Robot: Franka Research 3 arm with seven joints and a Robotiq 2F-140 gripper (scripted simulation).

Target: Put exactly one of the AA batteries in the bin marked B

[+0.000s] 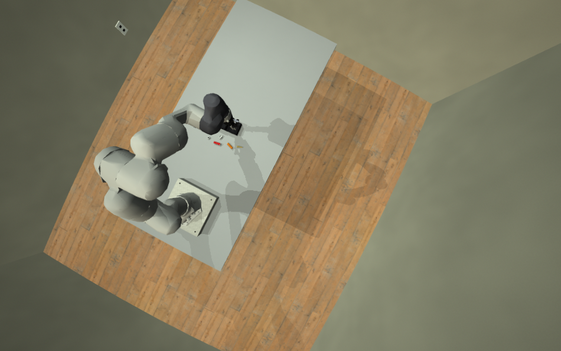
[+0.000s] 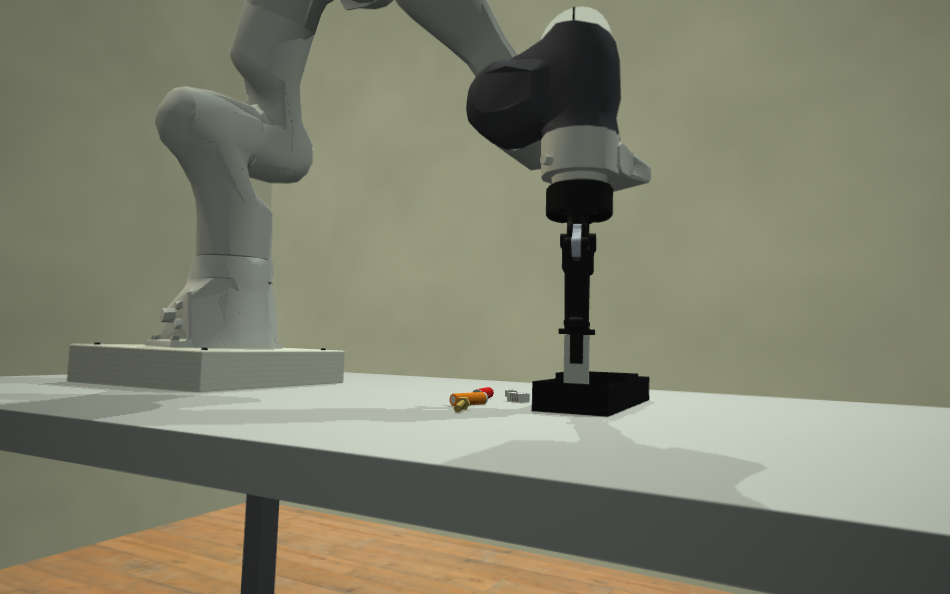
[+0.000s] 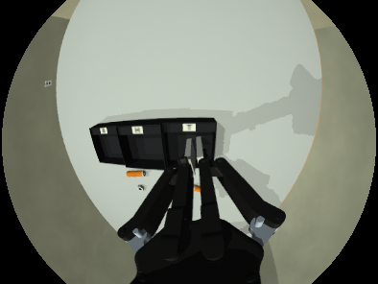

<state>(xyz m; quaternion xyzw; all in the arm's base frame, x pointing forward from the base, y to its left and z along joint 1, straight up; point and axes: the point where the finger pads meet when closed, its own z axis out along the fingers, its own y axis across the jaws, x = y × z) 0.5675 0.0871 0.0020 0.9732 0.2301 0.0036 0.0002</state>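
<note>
My gripper is now 2 cm past the black bin, 9 cm to the right of it and 3 cm above it. Also, from my hand: grey part 11 cm behind, 4 cm to the left, 4 cm below; then yellowish bolt 8 cm behind, 10 cm to the right, 5 cm below; then red cylinder 16 cm behind, 3 cm to the left, 4 cm below.
</note>
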